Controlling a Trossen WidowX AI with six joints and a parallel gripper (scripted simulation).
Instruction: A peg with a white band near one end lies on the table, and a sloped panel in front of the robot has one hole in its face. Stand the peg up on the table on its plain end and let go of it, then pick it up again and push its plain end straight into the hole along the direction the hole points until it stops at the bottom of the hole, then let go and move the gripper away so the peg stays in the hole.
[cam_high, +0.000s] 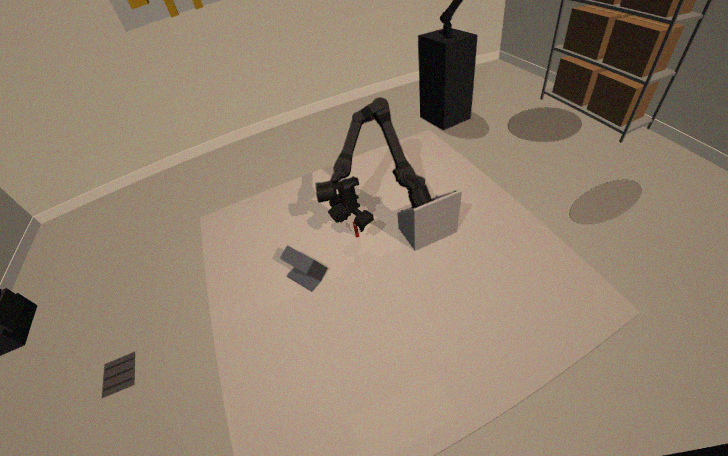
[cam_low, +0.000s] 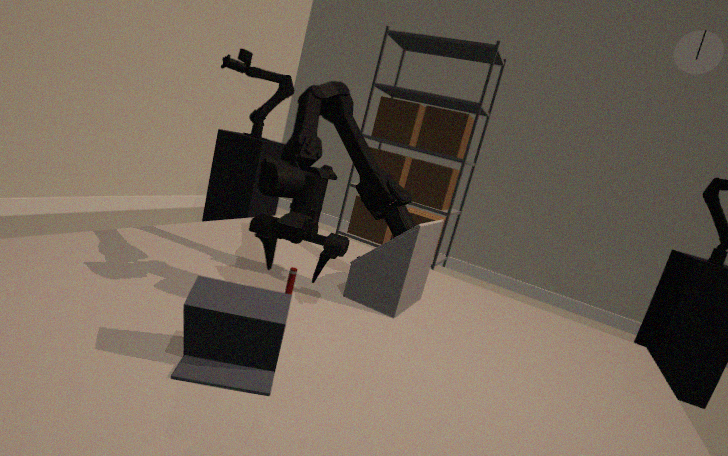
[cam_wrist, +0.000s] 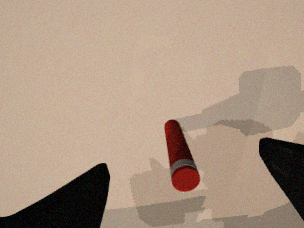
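Now: gripper tip 1 cm above the red peg. Also, from my gripper tip: dark sloped panel: 24 cm ahead, 5 cm to the left.
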